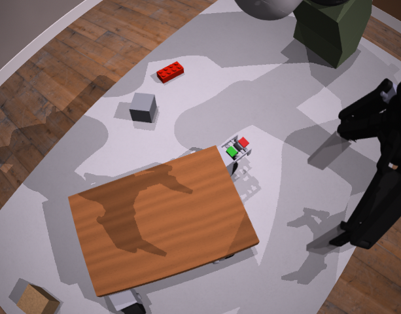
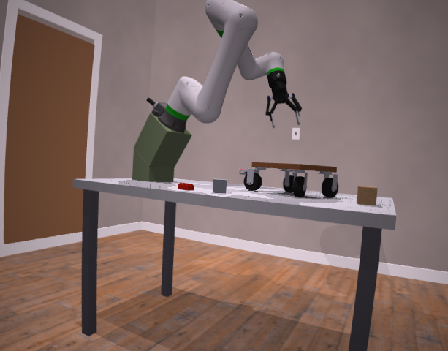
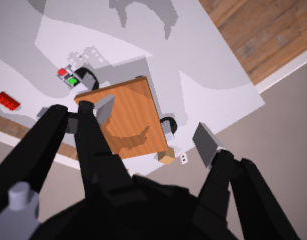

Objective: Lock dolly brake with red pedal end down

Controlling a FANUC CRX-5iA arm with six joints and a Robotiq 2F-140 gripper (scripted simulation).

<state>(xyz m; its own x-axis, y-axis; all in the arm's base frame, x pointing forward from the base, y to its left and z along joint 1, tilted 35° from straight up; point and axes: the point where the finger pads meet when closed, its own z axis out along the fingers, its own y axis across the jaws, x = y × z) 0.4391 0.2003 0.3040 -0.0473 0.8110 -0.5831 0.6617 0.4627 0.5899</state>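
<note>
My hand is 25 cm above the brake pedal, 17 cm to the left of it and 14 cm past it. Round my hand: grey cube (42 cm to the right, 31 cm below, 15 cm behind); then red brick (44 cm to the right, 32 cm below, 29 cm behind); then tan cube (37 cm ahead, 36 cm to the right, 30 cm below).
</note>
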